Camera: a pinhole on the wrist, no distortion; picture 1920 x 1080 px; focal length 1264.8 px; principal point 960.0 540.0 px. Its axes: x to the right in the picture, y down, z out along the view. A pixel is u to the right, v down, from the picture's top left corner.
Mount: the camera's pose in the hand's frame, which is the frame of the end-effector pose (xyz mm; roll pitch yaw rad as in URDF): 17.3 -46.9 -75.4 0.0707 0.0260 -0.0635
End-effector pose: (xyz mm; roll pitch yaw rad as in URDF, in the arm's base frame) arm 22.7 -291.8 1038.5 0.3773 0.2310 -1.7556
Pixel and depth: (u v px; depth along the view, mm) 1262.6 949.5 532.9
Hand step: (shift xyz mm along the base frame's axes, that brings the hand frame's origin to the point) -146.1 -245.6 410.5
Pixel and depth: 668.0 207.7 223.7
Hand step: -158.4 41.3 96.3
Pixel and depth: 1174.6 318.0 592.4
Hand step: -404.1 -139.1 357.5
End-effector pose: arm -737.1 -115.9 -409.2 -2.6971 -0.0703 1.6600
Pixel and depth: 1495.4 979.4 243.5
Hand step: -73.9 135.7 -150.2
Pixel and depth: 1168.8 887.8 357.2
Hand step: -113.1 99.1 -260.6
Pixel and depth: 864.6 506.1 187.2
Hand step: -106.7 2.5 -72.1
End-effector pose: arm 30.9 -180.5 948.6 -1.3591 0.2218 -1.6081
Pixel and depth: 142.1 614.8 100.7
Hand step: 18.5 32.6 57.6
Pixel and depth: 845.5 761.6 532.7
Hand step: 455.0 -23.1 87.8
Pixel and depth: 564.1 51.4 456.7
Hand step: 313.0 42.1 339.0
